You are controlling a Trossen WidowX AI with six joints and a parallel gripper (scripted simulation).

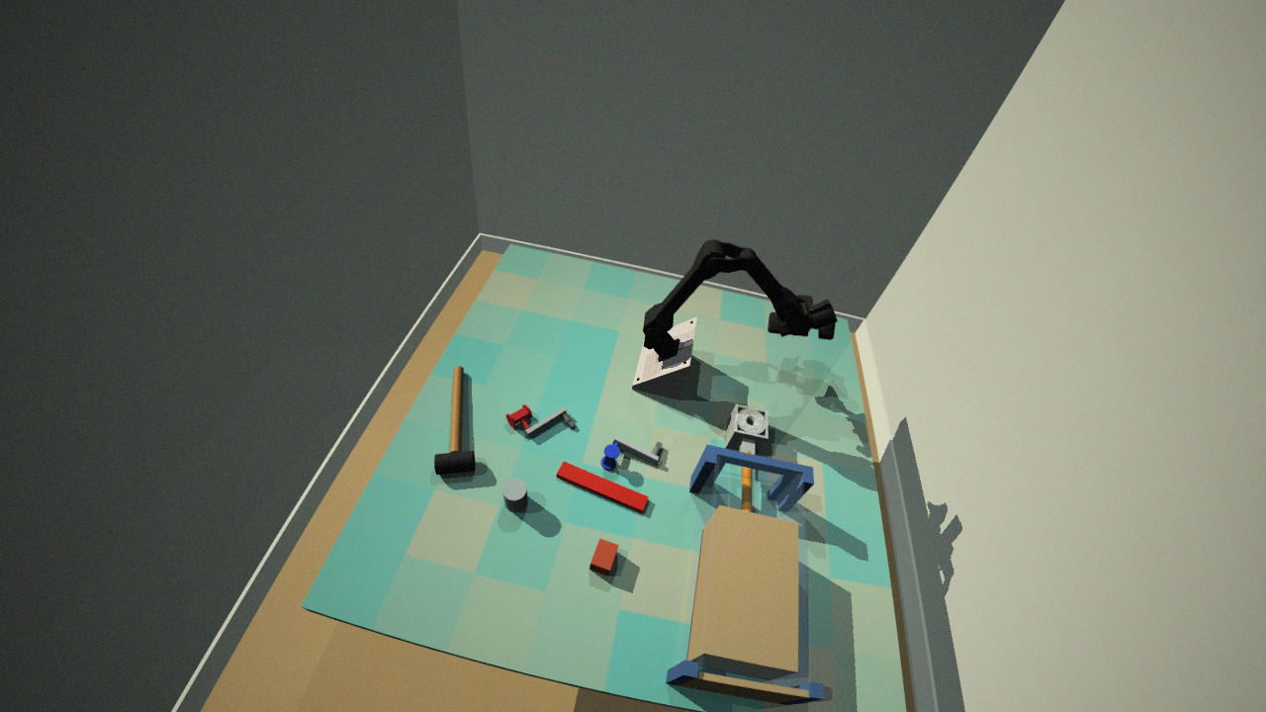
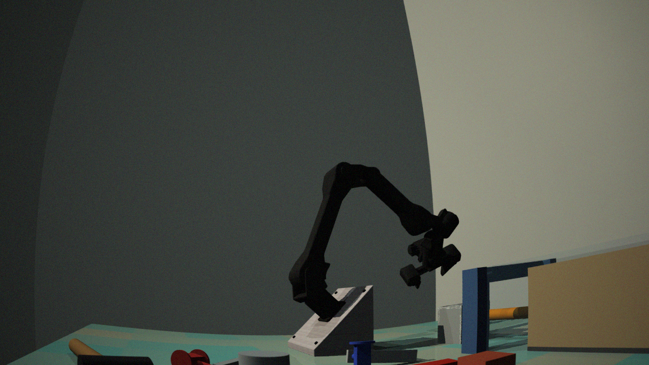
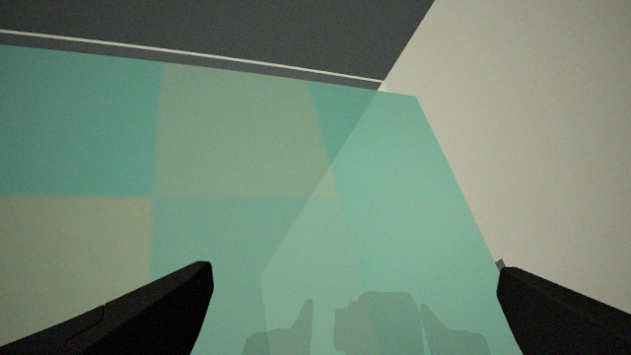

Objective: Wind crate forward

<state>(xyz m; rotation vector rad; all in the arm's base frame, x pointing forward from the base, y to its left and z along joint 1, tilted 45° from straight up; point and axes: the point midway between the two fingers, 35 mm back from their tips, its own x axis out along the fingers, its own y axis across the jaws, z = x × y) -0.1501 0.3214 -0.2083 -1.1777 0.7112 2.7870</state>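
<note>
Now: the winch handle 46 cm ahead of my gripper tip, 68 cm to the right of it and 15 cm below it. Round my gripper tip: blue steel frame (51 cm ahead, 13 cm to the right, 5 cm below); then grey winch (33 cm ahead, 14 cm to the right, 13 cm below); then blue-knobbed crank (48 cm ahead, 43 cm to the right, 14 cm below).
</note>
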